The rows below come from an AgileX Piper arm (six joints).
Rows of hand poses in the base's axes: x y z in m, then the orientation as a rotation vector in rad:
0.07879, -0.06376, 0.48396, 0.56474, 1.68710, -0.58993
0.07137, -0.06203, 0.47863, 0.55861, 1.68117, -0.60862
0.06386, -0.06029, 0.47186, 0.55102, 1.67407, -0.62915
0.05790, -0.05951, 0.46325, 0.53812, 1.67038, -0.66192
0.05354, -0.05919, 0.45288, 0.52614, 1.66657, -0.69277
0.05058, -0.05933, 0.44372, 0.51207, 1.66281, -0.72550
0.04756, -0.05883, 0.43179, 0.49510, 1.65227, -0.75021
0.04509, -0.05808, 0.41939, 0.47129, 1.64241, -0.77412
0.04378, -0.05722, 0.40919, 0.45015, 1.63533, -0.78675
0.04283, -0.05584, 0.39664, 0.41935, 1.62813, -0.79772
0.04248, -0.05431, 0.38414, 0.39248, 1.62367, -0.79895
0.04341, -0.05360, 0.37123, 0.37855, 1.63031, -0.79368
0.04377, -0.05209, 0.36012, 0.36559, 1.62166, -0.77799
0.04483, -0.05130, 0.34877, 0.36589, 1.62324, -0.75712
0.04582, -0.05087, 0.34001, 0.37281, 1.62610, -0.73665
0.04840, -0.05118, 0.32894, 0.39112, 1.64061, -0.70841
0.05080, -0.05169, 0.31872, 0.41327, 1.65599, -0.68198
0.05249, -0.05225, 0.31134, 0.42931, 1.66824, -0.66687
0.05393, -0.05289, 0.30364, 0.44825, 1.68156, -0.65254
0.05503, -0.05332, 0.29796, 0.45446, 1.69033, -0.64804
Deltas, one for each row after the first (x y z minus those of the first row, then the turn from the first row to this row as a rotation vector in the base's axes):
-0.00742, 0.00173, -0.00533, -0.01625, 0.00170, -0.00675
-0.01493, 0.00347, -0.01210, -0.03476, 0.00322, -0.01367
-0.02089, 0.00425, -0.02071, -0.06192, 0.01287, -0.02373
-0.02525, 0.00457, -0.03108, -0.08740, 0.02190, -0.03341
-0.02821, 0.00443, -0.04024, -0.11496, 0.03214, -0.04285
-0.03123, 0.00493, -0.05217, -0.14204, 0.03383, -0.04645
-0.03370, 0.00568, -0.06457, -0.17219, 0.03679, -0.04510
-0.03501, 0.00654, -0.07477, -0.19356, 0.03778, -0.03892
-0.03596, 0.00792, -0.08732, -0.21942, 0.03933, -0.02546
-0.03631, 0.00945, -0.09982, -0.23670, 0.03921, -0.00878
-0.03538, 0.01016, -0.11273, -0.23896, 0.04485, 0.00395
-0.03502, 0.01167, -0.12384, -0.24078, 0.03269, 0.02094
-0.03396, 0.01246, -0.13519, -0.22842, 0.02590, 0.03294
-0.03297, 0.01289, -0.14395, -0.21207, 0.01963, 0.04039
-0.03039, 0.01258, -0.15502, -0.18059, 0.01951, 0.04552
-0.02799, 0.01207, -0.16524, -0.14766, 0.02068, 0.04700
-0.02630, 0.01151, -0.17262, -0.12570, 0.02422, 0.04577
-0.02486, 0.01087, -0.18032, -0.10221, 0.02882, 0.04219
-0.02376, 0.01044, -0.18600, -0.09302, 0.03441, 0.04117

